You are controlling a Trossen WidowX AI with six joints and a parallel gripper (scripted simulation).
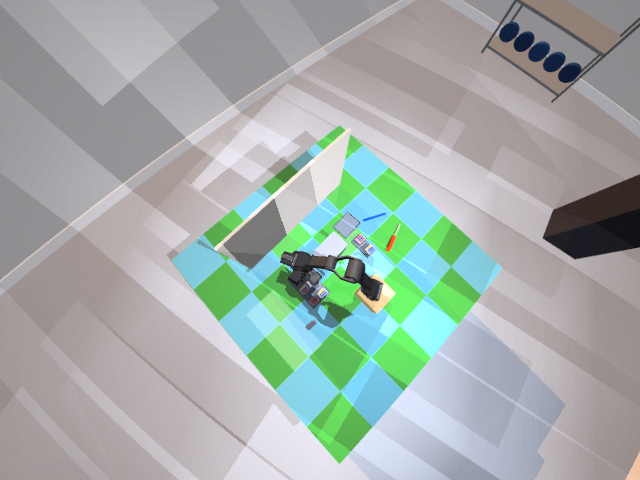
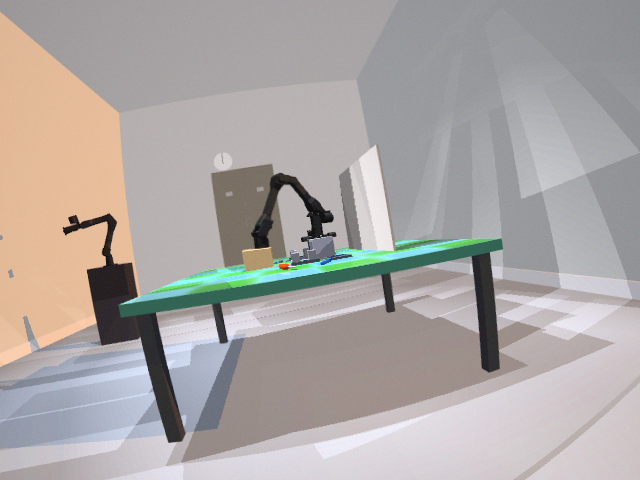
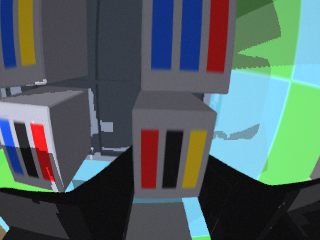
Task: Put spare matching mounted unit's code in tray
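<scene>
The flat grey tray lies 340 mm to the right of my gripper tip, 40 mm behind it and 10 mm below it. Round my gripper tip: tall grey panel (210 mm above, 190 mm to the right, 190 mm ahead); then blue pen (470 mm to the right, 140 mm behind, 10 mm below); then grey mounted unit (140 mm to the right, 50 mm behind, 30 mm above).
</scene>
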